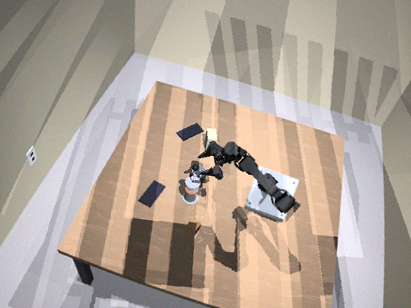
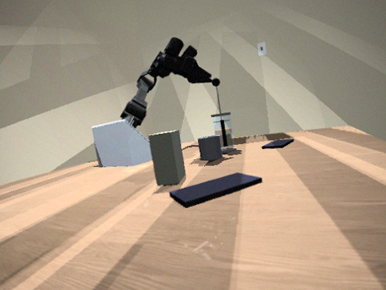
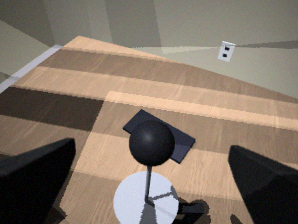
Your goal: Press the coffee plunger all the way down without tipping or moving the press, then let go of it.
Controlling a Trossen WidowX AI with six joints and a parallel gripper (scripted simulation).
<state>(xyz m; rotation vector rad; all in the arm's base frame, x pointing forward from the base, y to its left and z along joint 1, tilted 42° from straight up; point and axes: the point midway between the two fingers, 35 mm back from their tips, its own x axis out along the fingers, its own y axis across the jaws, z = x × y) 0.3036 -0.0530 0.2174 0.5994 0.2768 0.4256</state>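
Right now my gripper tip is 150 mm above the coffee press, 20 mm short of it and 10 mm to the left of it. Round my gripper tip: small block (250 mm below, 180 mm to the left, 40 mm behind).
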